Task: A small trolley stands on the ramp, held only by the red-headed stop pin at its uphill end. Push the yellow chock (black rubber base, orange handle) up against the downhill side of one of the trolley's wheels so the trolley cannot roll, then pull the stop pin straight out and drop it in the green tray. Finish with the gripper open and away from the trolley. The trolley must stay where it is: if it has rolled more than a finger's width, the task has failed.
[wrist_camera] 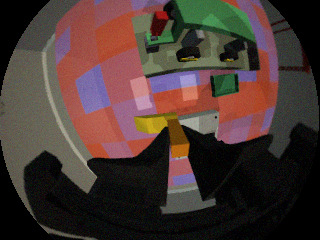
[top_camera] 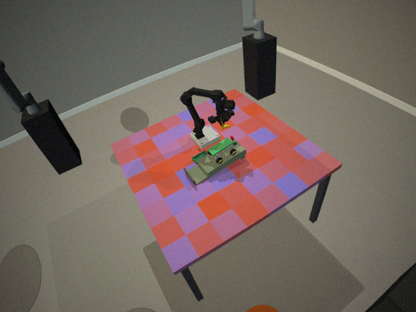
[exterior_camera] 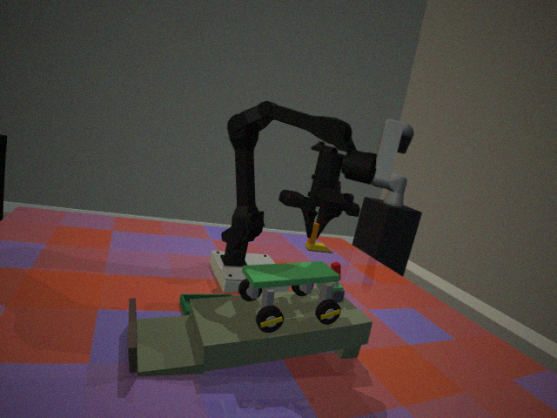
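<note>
Now: the red-headed stop pin 140 mm ahead of my gripper tip and 40 mm below it. Also, from my gripper tip: yellow chock 20 mm to the left, 10 mm below; then dark end board 380 mm to the right, 180 mm ahead, 140 mm below; then green tray 220 mm to the right, 180 mm below, 40 mm ahead.
</note>
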